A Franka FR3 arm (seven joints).
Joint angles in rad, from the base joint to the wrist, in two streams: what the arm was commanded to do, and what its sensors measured. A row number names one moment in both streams.
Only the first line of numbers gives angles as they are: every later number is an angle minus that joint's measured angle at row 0.
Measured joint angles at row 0: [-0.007, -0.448, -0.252, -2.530, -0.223, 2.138, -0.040]
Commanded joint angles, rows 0 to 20: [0.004, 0.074, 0.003, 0.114, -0.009, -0.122, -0.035]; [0.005, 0.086, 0.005, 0.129, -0.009, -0.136, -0.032]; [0.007, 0.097, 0.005, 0.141, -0.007, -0.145, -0.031]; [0.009, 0.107, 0.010, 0.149, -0.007, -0.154, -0.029]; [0.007, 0.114, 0.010, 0.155, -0.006, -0.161, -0.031]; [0.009, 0.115, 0.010, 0.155, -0.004, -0.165, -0.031]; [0.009, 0.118, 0.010, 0.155, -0.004, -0.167, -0.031]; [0.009, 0.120, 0.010, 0.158, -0.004, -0.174, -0.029]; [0.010, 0.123, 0.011, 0.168, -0.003, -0.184, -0.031]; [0.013, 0.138, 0.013, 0.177, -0.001, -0.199, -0.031]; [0.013, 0.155, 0.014, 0.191, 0.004, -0.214, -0.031]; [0.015, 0.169, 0.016, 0.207, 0.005, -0.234, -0.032]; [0.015, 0.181, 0.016, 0.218, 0.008, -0.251, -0.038]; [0.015, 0.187, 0.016, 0.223, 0.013, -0.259, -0.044]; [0.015, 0.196, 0.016, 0.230, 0.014, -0.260, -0.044]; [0.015, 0.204, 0.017, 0.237, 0.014, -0.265, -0.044]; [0.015, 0.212, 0.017, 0.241, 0.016, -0.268, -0.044]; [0.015, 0.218, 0.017, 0.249, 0.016, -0.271, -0.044]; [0.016, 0.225, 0.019, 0.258, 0.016, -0.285, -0.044]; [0.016, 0.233, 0.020, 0.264, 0.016, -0.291, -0.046]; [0.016, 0.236, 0.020, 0.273, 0.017, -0.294, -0.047]
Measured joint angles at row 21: [0.013, 0.214, 0.015, 0.209, 0.002, -0.236, -0.026]
